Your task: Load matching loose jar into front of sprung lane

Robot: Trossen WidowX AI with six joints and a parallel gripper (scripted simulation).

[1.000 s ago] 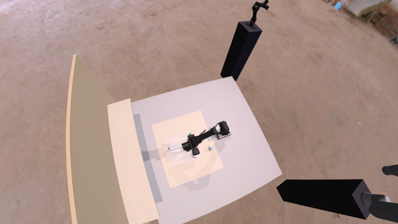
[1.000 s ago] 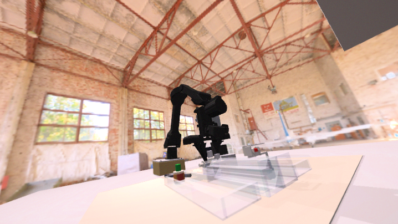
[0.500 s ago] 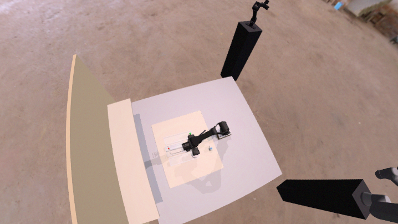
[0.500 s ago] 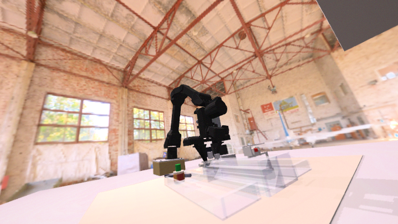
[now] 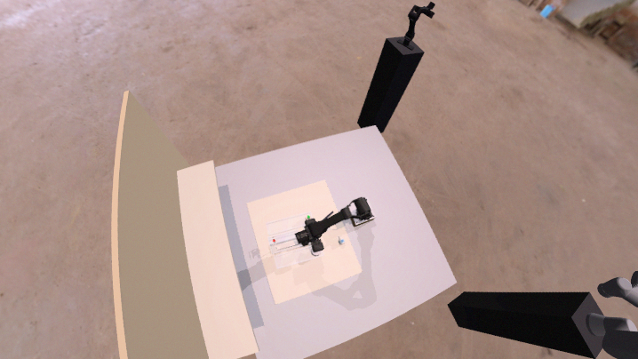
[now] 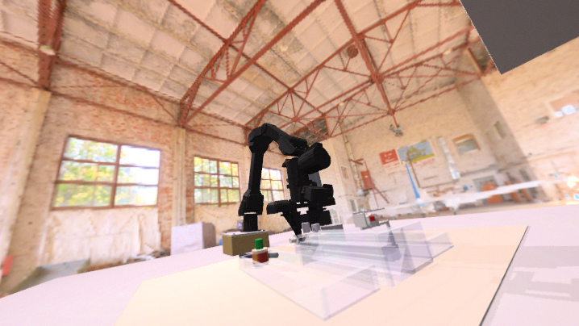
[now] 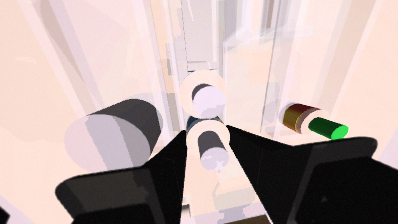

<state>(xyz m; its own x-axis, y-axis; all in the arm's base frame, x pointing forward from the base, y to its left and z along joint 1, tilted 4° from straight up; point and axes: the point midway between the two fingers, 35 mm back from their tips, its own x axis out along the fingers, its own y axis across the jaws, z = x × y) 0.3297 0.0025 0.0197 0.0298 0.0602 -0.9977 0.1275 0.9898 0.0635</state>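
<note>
Right now the grey cylinder is 8 cm to the left of my gripper tip and 2 cm ahead of it. The rest, counted from my gripper tip: clear lane rack 14 cm ahead, 4 cm to the right, 1 cm below; then blue-banded jar 15 cm behind, 8 cm to the left, 1 cm below; then black stick 12 cm behind, 8 cm to the right, 3 cm below.
</note>
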